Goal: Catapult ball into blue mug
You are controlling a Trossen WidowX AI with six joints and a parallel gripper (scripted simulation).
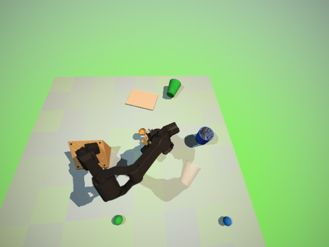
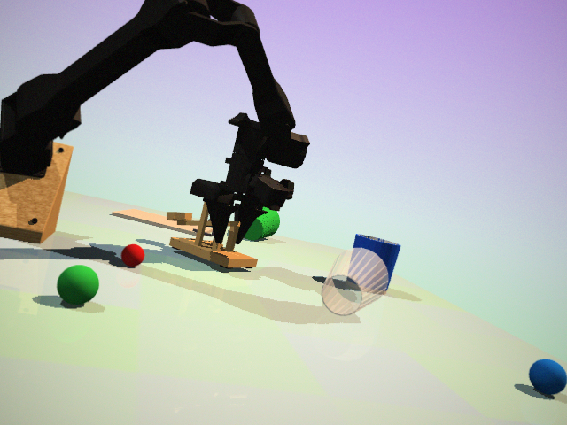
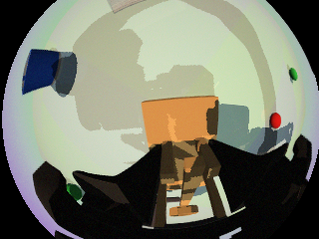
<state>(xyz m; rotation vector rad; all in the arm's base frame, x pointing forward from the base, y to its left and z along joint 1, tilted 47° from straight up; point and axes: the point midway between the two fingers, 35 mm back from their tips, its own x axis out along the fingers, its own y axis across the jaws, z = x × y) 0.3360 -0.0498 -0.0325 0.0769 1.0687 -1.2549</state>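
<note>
My gripper tip is now 5 cm below the catapult frame, 3 cm to the right of it and 3 cm past it. Round my gripper tip: blue mug (30 cm ahead, 3 cm to the left, 1 cm below); wooden catapult (6 cm to the left, 3 cm behind, 2 cm above); red ball (16 cm behind, 12 cm to the right, 2 cm below).
</note>
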